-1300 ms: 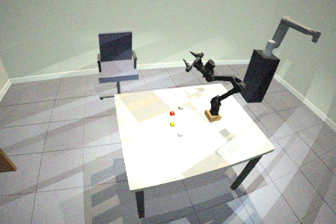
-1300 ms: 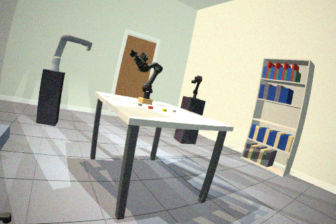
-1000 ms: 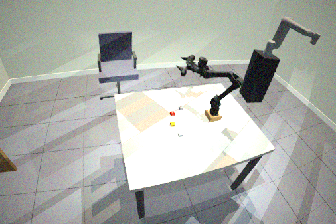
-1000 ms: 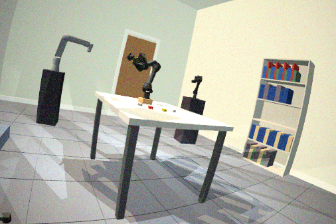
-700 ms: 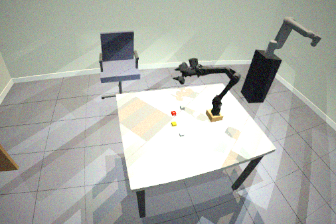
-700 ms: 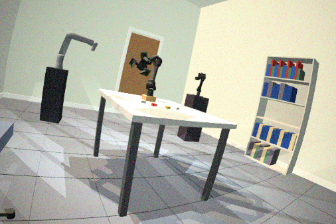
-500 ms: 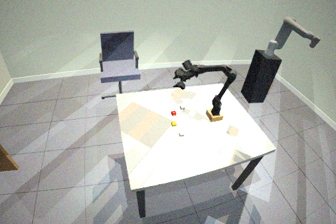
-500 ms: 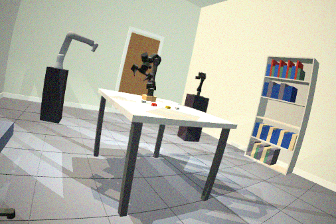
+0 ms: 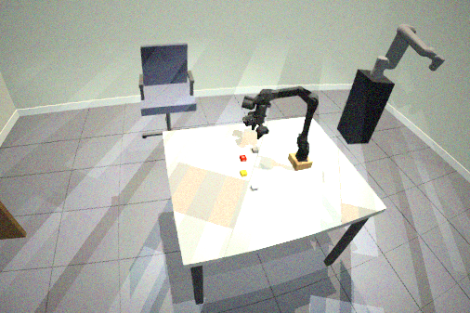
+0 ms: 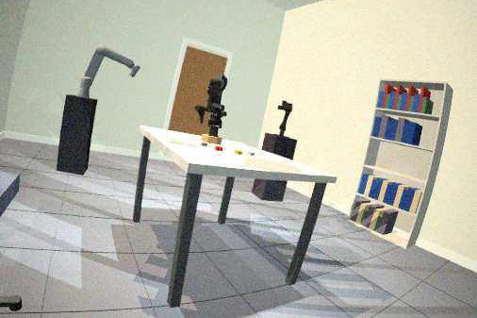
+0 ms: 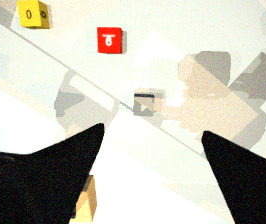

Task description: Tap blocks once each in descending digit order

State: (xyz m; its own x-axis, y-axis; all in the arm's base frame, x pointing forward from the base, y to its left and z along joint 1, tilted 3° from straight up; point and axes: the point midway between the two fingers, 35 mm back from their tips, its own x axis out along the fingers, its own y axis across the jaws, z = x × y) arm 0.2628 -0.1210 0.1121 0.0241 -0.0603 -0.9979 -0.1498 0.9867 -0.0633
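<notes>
My gripper tip is now 7 cm short of the red block, 7 cm to the right of it and 11 cm above it. From my gripper tip the other things lie so: yellow block 9 cm ahead, 19 cm to the left, 11 cm below; then white block 5 cm ahead, 29 cm to the left, 11 cm below.
</notes>
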